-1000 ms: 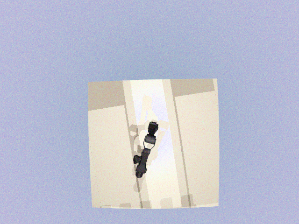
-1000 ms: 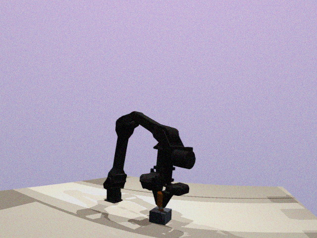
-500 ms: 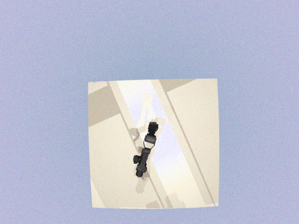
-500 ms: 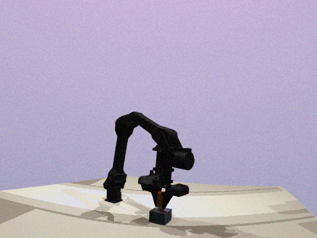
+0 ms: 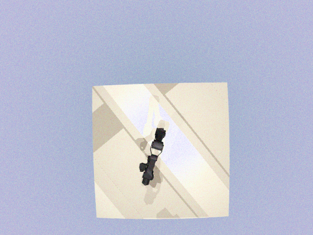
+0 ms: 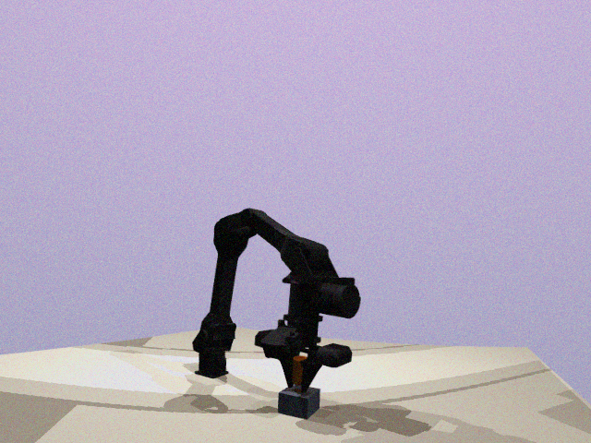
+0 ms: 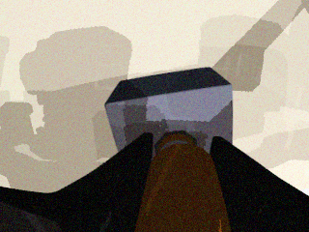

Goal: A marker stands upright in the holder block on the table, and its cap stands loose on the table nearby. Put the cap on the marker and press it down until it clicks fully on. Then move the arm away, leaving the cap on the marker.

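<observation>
My gripper tip is now 1 cm to the right of the dark grey holder block and 2 cm above it. Round my gripper tip: orange cap: 4 cm above.
</observation>
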